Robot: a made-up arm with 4 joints.
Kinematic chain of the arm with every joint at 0, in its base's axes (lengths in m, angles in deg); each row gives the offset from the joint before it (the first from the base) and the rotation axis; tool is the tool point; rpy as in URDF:
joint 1: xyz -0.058 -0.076 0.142 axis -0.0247 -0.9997 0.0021
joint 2: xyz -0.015 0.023 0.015 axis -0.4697 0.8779 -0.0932
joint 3: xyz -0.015 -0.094 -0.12 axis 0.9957 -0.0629 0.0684
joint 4: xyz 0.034 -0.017 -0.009 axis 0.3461 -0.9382 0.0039
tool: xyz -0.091 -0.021 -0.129 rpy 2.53 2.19 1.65
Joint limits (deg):
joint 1: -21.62..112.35
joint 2: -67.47..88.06
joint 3: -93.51..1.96
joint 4: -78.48..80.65
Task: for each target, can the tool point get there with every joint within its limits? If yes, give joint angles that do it. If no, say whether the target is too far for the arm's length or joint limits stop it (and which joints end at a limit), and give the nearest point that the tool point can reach.
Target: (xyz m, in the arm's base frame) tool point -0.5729 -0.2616 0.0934
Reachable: no: too far | nearest point -0.3249 -0.2198 0.1170 | short by 0.253 m
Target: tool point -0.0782 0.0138 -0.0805
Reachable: no: joint limits stop it (at a limit: joint 1, joint 3) | nearest point -0.0324 -0.0694 -0.1041 | short by 0.098 m
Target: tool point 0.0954 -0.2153 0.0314
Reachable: yes | joints 87.24 -14.53 -37.91 -34.33
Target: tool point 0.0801 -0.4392 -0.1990
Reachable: no: too far | nearest point 0.0146 -0.3013 -0.0596 | short by 0.207 m
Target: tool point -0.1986 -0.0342 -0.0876
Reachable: no: joint limits stop it (at a limit: joint 1, joint 3) | nearest point -0.1666 -0.0737 -0.0032 | short by 0.099 m
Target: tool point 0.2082 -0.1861 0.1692
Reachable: yes | joints 51.96 -32.98 -49.35 63.72
